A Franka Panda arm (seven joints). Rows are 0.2 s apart.
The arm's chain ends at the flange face. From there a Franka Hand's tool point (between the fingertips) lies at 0.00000 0.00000 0.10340 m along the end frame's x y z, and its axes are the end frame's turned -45 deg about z.
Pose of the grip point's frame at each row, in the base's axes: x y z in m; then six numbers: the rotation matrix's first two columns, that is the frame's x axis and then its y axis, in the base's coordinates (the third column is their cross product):
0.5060 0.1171 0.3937 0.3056 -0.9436 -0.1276 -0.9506 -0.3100 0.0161
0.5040 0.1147 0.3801 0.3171 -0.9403 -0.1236 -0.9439 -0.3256 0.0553
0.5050 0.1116 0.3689 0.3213 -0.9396 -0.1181 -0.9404 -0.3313 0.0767
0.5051 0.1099 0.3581 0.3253 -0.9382 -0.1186 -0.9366 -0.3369 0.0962
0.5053 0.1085 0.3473 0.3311 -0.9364 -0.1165 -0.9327 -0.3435 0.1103
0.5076 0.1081 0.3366 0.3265 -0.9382 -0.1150 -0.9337 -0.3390 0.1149
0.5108 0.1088 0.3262 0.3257 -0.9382 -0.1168 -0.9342 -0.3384 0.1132
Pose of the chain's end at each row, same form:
0.5117 0.1051 0.4962 -0.4561 -0.8864 -0.0788 -0.8883 0.4480 0.1016
0.5135 0.1044 0.4825 -0.4432 -0.8951 -0.0483 -0.8917 0.4347 0.1265
0.5165 0.1027 0.4713 -0.4378 -0.8987 -0.0293 -0.8922 0.4301 0.1377
0.5186 0.1017 0.4603 -0.4323 -0.9016 -0.0158 -0.8923 0.4252 0.1519
0.5201 0.1010 0.4494 -0.4254 -0.9050 -0.0044 -0.8936 0.4192 0.1604
0.5228 0.1009 0.4386 -0.4294 -0.9031 -0.0001 -0.8911 0.4237 0.1626
0.5259 0.1013 0.4282 -0.4303 -0.9027 -0.0025 -0.8909 0.4241 0.1626

